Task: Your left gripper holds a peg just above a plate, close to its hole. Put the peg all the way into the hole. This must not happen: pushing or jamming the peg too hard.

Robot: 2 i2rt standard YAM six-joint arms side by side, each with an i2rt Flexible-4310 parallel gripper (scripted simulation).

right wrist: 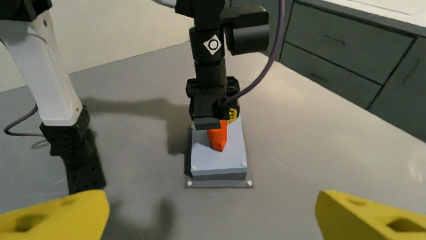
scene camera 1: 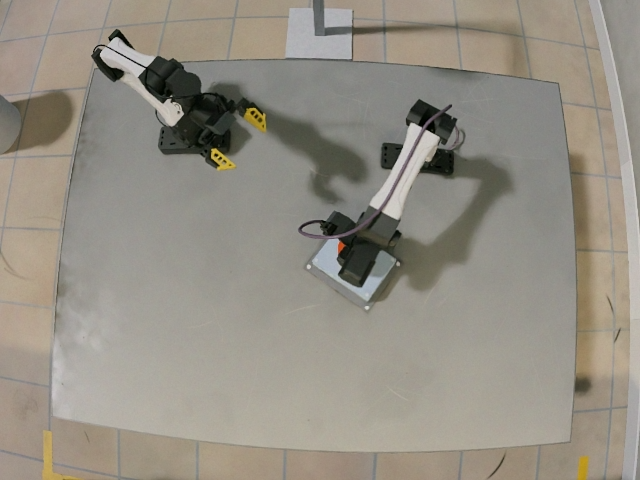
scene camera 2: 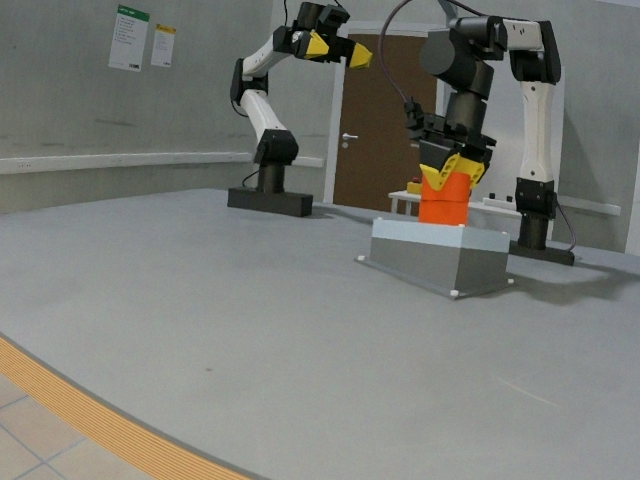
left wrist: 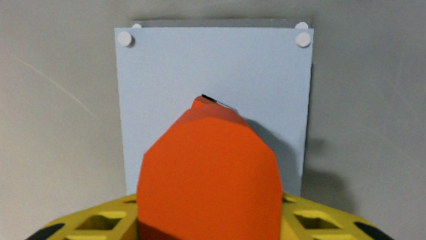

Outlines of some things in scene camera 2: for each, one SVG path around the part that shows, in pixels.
My left gripper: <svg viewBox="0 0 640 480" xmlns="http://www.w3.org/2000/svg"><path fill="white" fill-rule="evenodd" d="M485 102L471 96L451 92L445 119L425 114L423 121L433 125L433 128L424 126L422 139L419 140L420 168L432 189L440 191L450 173L454 171L471 176L471 190L478 185L490 167L489 162L493 150L487 148L486 145L496 147L497 140L481 134L487 109Z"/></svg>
My right gripper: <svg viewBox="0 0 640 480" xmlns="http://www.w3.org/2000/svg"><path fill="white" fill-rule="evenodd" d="M294 54L295 58L324 63L325 60L326 63L330 63L330 61L341 63L340 58L343 56L347 57L345 66L358 70L368 68L372 57L371 51L361 42L332 34L327 36L321 35L321 32L314 33L305 30L303 31L302 38L299 39Z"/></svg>
